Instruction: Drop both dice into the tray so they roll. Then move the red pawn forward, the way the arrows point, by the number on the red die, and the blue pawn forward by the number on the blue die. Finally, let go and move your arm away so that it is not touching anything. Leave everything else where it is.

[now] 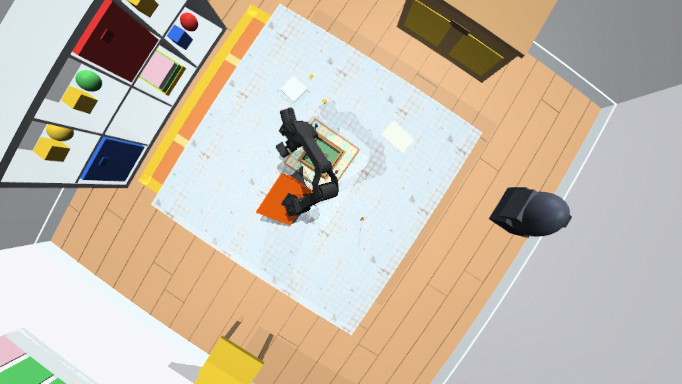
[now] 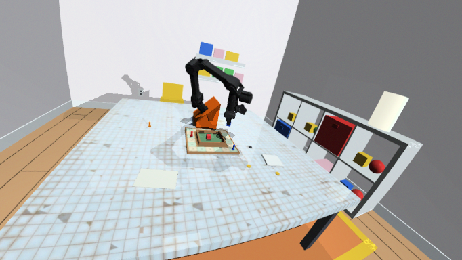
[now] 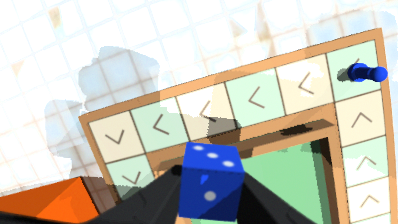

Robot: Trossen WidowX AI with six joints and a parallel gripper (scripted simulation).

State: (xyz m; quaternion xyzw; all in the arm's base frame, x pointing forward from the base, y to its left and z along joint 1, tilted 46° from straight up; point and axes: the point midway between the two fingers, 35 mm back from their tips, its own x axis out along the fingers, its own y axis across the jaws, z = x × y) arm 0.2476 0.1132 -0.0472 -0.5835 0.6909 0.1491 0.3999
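My gripper tip is 210 mm to the left of the red pawn and 80 mm above it. Round my gripper tip: blue die (right at my gripper tip); red die (120 mm to the right, 80 mm below, 20 mm ahead); blue pawn (140 mm ahead, 80 mm below, 10 mm to the left).
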